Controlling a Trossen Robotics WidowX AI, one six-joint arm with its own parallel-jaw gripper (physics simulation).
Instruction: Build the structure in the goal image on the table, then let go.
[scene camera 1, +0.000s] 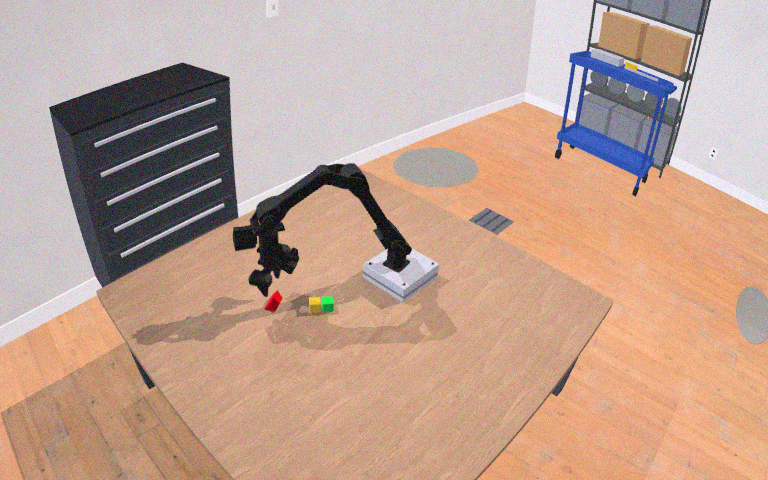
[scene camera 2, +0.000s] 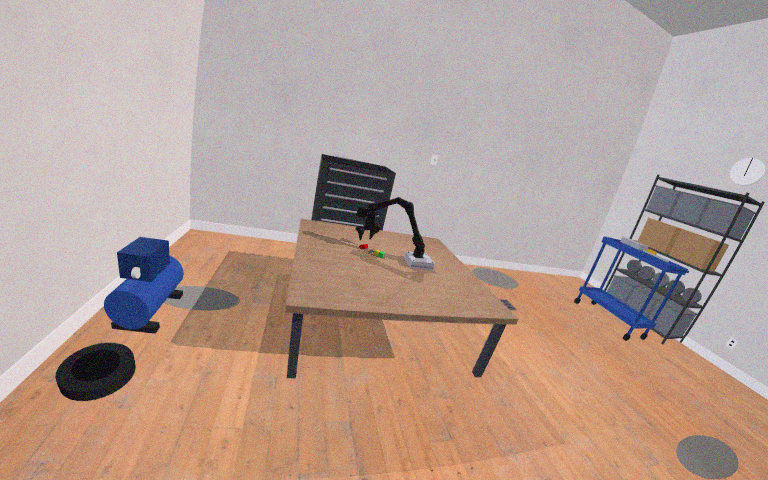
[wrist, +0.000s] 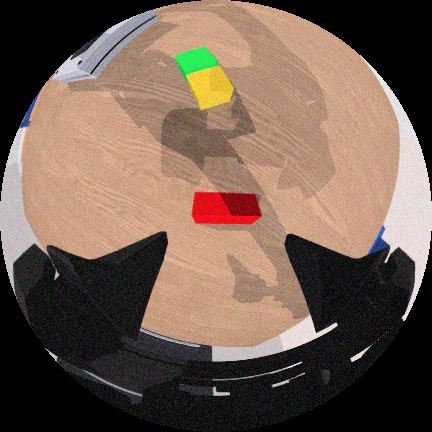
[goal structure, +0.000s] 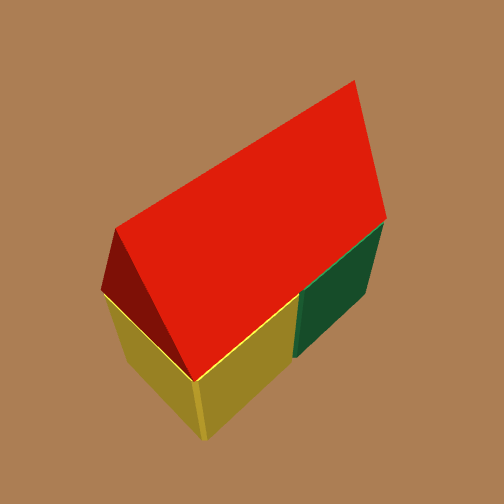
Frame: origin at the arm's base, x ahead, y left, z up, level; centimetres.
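Seen in the pictures: gripper, fingertip midpoint: (scene camera 1: 271, 287) (scene camera 2: 365, 239) (wrist: 228, 239); arm's base, link origin: (scene camera 1: 396, 263) (scene camera 2: 418, 256).
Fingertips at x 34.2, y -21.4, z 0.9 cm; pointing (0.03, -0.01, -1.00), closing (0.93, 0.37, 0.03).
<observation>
Offsets run from my fingertips to a thing's middle. Level surfaces: height alone.
A red block @(dx +0.4, dy -0.2, dz -5.7 cm) (scene camera 1: 273, 301) (scene camera 2: 363, 246) (wrist: 226, 207) lies on the wooden table @(dz -6.4 cm) (scene camera 1: 362, 407) (scene camera 2: 351, 288) (wrist: 100, 200), longer than it is wide. A yellow cube @(dx -6.6, dy +11.4, dz -4.8 cm) (scene camera 1: 314, 305) (wrist: 210, 87) and a green cube @(dx -9.3, dy +14.1, dz -4.8 cm) (scene camera 1: 327, 304) (scene camera 2: 381, 254) (wrist: 197, 60) stand side by side, touching, on the table, apart from the red block. The green cube is on the side nearer the arm's base. My gripper (scene camera 2: 365, 235) (wrist: 228, 239) is open and empty, above the table near the red block. In the wrist view the red block shows ahead of the gap between the fingertips.
The arm's pale base (scene camera 1: 400, 273) (scene camera 2: 419, 260) (wrist: 115, 45) is fixed on the table, beyond the green cube. A dark drawer cabinet (scene camera 1: 152, 169) (scene camera 2: 351, 189) stands behind the table. A blue cart (scene camera 1: 606, 152) (scene camera 2: 617, 308) and a shelf unit stand off to the right.
</observation>
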